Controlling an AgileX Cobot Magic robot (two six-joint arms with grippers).
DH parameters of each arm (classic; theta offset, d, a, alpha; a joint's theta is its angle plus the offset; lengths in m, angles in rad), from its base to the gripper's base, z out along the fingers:
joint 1: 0 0.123 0 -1.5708
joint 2: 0.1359 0 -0.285 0
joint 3: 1.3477 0 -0.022 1.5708
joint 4: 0 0.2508 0 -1.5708
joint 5: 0 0 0.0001 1.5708
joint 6: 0 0.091 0 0
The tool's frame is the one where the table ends.
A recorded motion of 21 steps. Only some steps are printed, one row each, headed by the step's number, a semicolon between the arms.
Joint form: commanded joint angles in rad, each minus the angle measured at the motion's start. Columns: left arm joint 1, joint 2, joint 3, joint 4, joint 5, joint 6; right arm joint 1, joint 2, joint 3, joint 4, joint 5, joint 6.
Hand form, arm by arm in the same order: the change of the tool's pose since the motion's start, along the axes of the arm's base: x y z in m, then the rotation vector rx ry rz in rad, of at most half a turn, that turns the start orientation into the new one. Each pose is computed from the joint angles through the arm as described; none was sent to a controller.
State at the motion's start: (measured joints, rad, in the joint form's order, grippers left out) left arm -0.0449 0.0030 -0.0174 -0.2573 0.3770 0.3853; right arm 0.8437 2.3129 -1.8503 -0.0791 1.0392 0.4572
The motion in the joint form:
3: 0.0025 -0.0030 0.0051 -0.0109 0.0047 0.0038; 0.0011 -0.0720 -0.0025 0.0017 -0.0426 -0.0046
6: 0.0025 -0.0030 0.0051 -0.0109 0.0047 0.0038; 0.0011 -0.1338 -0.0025 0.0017 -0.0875 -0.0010
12: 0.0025 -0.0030 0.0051 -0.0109 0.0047 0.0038; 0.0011 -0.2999 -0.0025 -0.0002 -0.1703 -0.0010
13: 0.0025 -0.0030 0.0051 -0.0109 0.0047 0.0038; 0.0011 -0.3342 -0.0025 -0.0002 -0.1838 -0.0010
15: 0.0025 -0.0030 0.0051 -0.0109 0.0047 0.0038; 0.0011 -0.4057 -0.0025 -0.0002 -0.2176 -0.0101
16: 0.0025 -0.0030 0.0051 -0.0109 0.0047 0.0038; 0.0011 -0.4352 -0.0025 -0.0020 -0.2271 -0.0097
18: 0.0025 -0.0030 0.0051 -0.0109 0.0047 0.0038; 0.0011 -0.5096 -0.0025 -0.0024 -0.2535 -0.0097
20: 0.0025 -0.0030 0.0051 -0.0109 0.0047 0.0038; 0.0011 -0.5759 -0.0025 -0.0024 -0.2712 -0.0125
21: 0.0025 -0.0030 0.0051 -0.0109 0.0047 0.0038; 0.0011 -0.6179 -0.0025 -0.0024 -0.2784 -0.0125
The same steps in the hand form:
3: -0.0002 -0.0003 -0.0019 -0.0068 0.0066 -0.0008; 0.0003 0.0016 0.0357 0.0883 -0.0762 0.0082
6: -0.0002 -0.0003 -0.0019 -0.0068 0.0066 -0.0008; -0.0002 0.0013 0.0664 0.1693 -0.1459 0.0081
12: -0.0002 -0.0003 -0.0019 -0.0068 0.0066 -0.0008; -0.0101 -0.0096 0.1480 0.3545 -0.3118 0.0153
13: -0.0002 -0.0003 -0.0019 -0.0068 0.0066 -0.0008; -0.0136 -0.0134 0.1645 0.3902 -0.3435 0.0164
15: -0.0002 -0.0003 -0.0019 -0.0068 0.0066 -0.0008; -0.0218 -0.0224 0.1987 0.4655 -0.4162 0.0274
16: -0.0002 -0.0003 -0.0019 -0.0068 0.0066 -0.0008; -0.0258 -0.0270 0.2124 0.4934 -0.4435 0.0283
18: -0.0002 -0.0003 -0.0019 -0.0068 0.0066 -0.0008; -0.0372 -0.0396 0.2461 0.5678 -0.5114 0.0305
20: -0.0002 -0.0003 -0.0019 -0.0068 0.0066 -0.0008; -0.0490 -0.0528 0.2747 0.6287 -0.5689 0.0343
21: -0.0002 -0.0003 -0.0019 -0.0068 0.0066 -0.0008; -0.0573 -0.0621 0.2920 0.6650 -0.6021 0.0348

